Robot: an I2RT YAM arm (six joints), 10 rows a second.
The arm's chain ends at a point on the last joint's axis. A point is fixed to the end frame.
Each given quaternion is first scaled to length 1.
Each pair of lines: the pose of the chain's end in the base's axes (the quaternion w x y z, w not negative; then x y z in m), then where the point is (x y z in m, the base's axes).
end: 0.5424, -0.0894, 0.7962, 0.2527, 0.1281, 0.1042, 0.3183
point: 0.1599 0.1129 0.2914
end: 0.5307, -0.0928, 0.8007, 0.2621, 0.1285, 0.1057, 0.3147
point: 0.1595 0.1152 0.2871
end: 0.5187, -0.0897, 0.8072, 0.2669, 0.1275, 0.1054, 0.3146
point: 0.1576 0.1152 0.2862
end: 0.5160, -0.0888, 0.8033, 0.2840, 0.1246, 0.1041, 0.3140
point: 0.1544 0.1154 0.2858
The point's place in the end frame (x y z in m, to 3 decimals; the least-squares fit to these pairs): 0.013 -0.014 0.038
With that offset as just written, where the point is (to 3 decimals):
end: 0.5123, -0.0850, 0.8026, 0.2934, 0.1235, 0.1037, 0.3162
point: 0.153 0.116 0.288
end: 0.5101, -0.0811, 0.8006, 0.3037, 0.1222, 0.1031, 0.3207
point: 0.151 0.116 0.293
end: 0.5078, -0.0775, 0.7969, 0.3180, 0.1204, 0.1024, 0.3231
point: 0.149 0.116 0.295
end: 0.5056, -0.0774, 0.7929, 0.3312, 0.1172, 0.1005, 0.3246
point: 0.146 0.115 0.297
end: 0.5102, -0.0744, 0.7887, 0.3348, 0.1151, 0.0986, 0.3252
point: 0.144 0.114 0.298
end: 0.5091, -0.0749, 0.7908, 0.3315, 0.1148, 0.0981, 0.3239
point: 0.144 0.113 0.297
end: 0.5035, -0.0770, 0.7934, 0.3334, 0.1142, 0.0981, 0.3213
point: 0.143 0.113 0.294
